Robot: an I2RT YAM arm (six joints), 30 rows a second.
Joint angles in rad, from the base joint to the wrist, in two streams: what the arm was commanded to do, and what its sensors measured. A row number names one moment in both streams.
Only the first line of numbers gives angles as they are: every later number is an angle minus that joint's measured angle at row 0.
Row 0, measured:
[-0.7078, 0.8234, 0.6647, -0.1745, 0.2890, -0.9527]
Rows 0 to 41, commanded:
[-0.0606, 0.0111, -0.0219, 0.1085, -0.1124, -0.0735]
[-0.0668, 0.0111, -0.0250, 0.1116, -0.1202, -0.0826]
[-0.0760, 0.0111, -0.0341, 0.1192, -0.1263, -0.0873]
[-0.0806, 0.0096, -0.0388, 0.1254, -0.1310, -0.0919]
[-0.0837, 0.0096, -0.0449, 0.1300, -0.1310, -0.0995]
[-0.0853, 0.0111, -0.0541, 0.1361, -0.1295, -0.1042]
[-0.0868, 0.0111, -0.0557, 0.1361, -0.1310, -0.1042]
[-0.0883, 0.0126, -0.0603, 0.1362, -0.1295, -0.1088]
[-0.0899, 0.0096, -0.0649, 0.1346, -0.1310, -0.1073]
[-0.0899, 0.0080, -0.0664, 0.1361, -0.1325, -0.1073]
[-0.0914, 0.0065, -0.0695, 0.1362, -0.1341, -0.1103]
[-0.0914, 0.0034, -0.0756, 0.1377, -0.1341, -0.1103]
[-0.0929, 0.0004, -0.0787, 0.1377, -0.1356, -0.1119]
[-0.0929, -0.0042, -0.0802, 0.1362, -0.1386, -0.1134]
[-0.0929, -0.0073, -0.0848, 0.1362, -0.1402, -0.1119]
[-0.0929, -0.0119, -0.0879, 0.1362, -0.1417, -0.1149]
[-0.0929, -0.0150, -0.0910, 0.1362, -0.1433, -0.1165]
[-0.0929, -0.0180, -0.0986, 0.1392, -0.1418, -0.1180]
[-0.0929, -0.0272, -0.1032, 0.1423, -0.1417, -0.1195]
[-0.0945, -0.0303, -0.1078, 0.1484, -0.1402, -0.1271]
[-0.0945, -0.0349, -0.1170, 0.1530, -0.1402, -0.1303]
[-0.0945, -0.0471, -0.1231, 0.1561, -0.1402, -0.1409]
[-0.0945, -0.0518, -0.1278, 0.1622, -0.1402, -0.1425]
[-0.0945, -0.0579, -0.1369, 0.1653, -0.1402, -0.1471]
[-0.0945, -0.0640, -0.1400, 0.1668, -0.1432, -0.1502]
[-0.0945, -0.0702, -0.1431, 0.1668, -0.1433, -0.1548]
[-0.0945, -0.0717, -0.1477, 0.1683, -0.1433, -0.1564]
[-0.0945, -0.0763, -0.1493, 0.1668, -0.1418, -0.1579]
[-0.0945, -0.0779, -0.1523, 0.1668, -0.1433, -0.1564]
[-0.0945, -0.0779, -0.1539, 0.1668, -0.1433, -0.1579]
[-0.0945, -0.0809, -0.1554, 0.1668, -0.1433, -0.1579]
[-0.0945, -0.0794, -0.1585, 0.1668, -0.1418, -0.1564]
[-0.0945, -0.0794, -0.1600, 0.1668, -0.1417, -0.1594]
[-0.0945, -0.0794, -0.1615, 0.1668, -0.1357, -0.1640]
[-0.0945, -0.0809, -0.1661, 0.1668, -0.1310, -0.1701]
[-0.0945, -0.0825, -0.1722, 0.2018, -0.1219, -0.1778]
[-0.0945, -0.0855, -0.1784, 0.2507, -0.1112, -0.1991]
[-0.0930, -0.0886, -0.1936, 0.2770, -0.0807, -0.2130]
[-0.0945, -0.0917, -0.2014, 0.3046, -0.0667, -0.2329]
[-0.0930, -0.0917, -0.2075, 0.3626, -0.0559, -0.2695]
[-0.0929, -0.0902, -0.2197, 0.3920, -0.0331, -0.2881]
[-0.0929, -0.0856, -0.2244, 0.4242, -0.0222, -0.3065]
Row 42, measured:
[-0.0889, -0.0748, -0.2041, 0.2289, -0.0965, -0.2152]
